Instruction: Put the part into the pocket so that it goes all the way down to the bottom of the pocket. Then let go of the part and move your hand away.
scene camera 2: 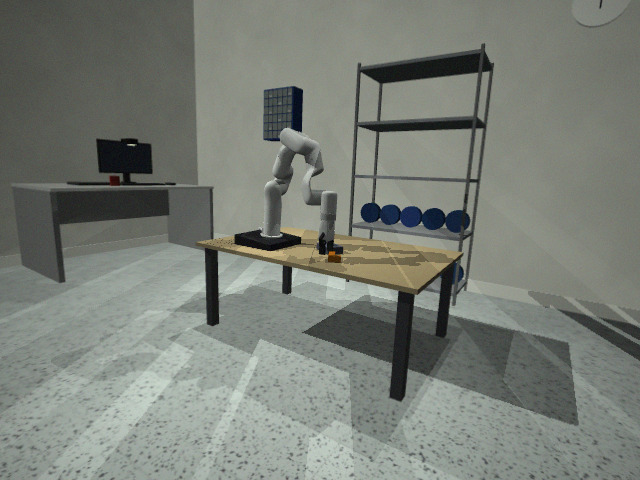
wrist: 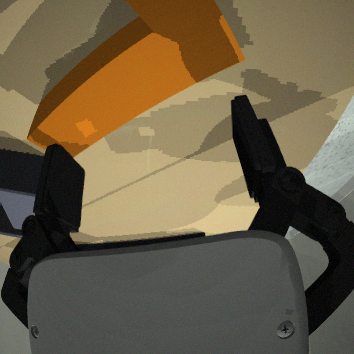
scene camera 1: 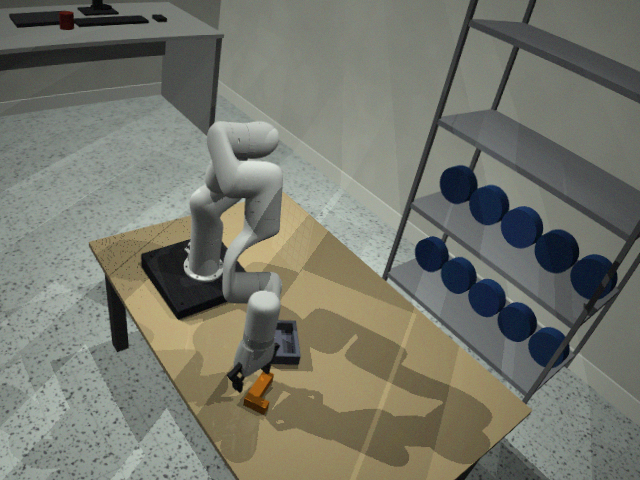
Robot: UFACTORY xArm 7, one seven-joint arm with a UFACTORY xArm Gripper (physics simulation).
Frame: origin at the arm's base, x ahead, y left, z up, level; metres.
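Seen in the pictures: gripper, between the fingertips: [scene camera 2: 326, 252] [wrist: 144, 135] [scene camera 1: 250, 379]; arm's base, origin of its link: [scene camera 2: 271, 235] [scene camera 1: 203, 267].
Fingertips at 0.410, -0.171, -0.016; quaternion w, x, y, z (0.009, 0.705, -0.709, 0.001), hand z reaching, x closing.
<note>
Offsets run from my fingertips to a thing's top centre, as dx, dy, dz. Level surfaces: height alone.
The orange L-shaped part {+0.043, +0.009, -0.001} [scene camera 1: 259, 387] [scene camera 2: 334, 257] [wrist: 127, 75] lies on the wooden table, outside the pocket. The dark grey-blue block with the pocket {-0.050, +0.170, +0.006} [scene camera 1: 290, 360] [scene camera 2: 338, 250] [wrist: 17, 172] stands on the table near the part; the arm hides some of it in the first scene view, and a finger covers some in the wrist view. My gripper [scene camera 1: 252, 378] [scene camera 2: 326, 252] [wrist: 144, 135] is open and empty, low beside the part's long arm end. In the wrist view the part lies beyond the fingertips, its near end close to the left finger.
The wooden table {dz -0.030} [scene camera 1: 330, 289] [scene camera 2: 382, 271] bears the arm's black base plate [scene camera 1: 180, 302] [scene camera 2: 268, 242]. The table's long edge runs close to the gripper in the first scene view. A shelf rack [scene camera 1: 537, 149] [scene camera 2: 421, 124] with blue discs stands behind the table, and a desk [scene camera 1: 191, 67] stands farther off.
</note>
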